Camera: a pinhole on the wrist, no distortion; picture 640 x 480 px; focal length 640.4 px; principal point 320.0 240.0 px. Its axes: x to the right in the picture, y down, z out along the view. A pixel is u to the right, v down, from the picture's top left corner.
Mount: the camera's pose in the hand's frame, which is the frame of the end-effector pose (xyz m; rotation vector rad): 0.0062 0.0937 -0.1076 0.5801 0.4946 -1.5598
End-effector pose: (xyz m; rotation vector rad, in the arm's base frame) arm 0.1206 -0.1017 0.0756 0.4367 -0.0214 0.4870
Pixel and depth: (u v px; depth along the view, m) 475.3 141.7 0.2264
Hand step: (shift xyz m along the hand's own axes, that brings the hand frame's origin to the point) -0.0459 -0.0885 0.0322
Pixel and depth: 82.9 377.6 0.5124
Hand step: 0.0874 -0.0885 0.4128
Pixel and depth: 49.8 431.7 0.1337
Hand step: 0.0389 0.0507 0.0329
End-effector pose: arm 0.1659 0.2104 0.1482 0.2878 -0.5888 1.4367
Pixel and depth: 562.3 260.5 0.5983
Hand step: -0.0236 -0.4587 0.2142
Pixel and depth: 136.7 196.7 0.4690
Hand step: -0.0530 -0.0944 0.3397
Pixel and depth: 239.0 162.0 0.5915
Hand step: -0.1036 -0.2145 0.3960
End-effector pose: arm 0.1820 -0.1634 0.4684 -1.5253 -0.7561 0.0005
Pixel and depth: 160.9 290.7 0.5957
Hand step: 0.0175 -0.1688 0.4492
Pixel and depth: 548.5 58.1 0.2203
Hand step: -0.0740 -0.1011 0.0117
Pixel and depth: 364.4 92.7 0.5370
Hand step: -0.1551 -0.2636 0.2815
